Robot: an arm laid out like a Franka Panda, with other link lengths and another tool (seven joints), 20 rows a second.
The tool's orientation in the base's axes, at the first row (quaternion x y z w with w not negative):
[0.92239 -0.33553 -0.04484 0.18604]
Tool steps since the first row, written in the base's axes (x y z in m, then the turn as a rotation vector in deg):
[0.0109 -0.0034 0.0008 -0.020 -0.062 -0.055]
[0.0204 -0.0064 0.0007 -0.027 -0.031 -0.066]
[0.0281 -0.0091 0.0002 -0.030 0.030 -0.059]
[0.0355 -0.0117 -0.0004 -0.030 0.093 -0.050]
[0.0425 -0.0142 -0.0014 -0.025 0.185 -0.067]
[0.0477 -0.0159 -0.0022 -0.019 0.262 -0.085]
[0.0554 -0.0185 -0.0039 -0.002 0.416 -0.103]
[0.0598 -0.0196 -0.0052 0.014 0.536 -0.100]
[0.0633 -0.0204 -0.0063 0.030 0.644 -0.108]
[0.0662 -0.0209 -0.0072 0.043 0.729 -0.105]
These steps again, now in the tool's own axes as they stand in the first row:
[0.0106 -0.0039 -0.0019 0.022 0.035 0.075]
[0.0198 -0.0075 -0.0029 -0.004 0.013 0.076]
[0.0275 -0.0104 -0.0032 -0.045 -0.025 0.052]
[0.0348 -0.0133 -0.0033 -0.084 -0.066 0.023]
[0.0417 -0.0161 -0.0031 -0.140 -0.140 0.009]
[0.0468 -0.0183 -0.0029 -0.185 -0.205 0.001]
[0.0543 -0.0218 -0.0021 -0.270 -0.331 -0.034]
[0.0583 -0.0241 -0.0015 -0.334 -0.424 -0.078]
[0.0615 -0.0261 -0.0009 -0.391 -0.513 -0.108]
[0.0640 -0.0278 -0.0005 -0.435 -0.579 -0.140]

